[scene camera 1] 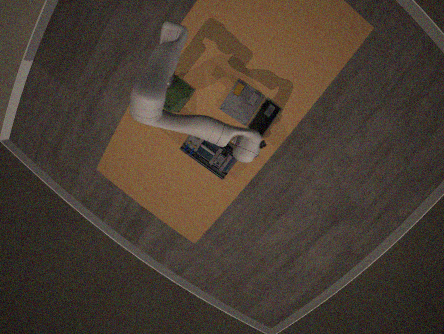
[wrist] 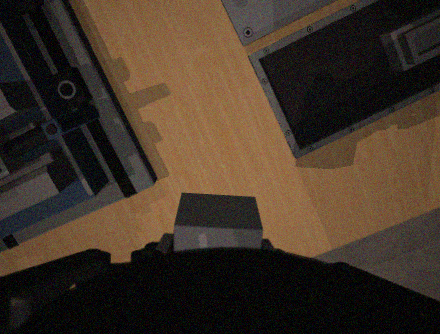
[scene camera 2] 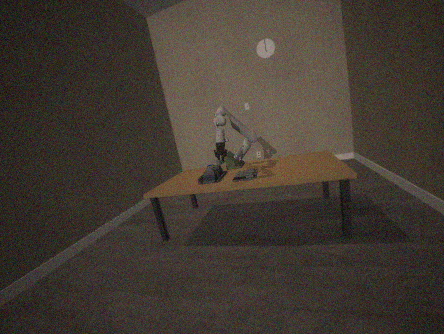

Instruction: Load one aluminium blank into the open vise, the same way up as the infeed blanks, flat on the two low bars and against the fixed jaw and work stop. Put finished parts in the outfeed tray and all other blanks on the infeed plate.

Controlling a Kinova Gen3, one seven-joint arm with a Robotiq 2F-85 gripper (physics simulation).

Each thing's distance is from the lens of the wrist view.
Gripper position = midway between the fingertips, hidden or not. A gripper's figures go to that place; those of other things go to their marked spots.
gripper point(wrist: 214, 256): 0.18 m
dark outfeed tray point(wrist: 320, 83): 0.33 m
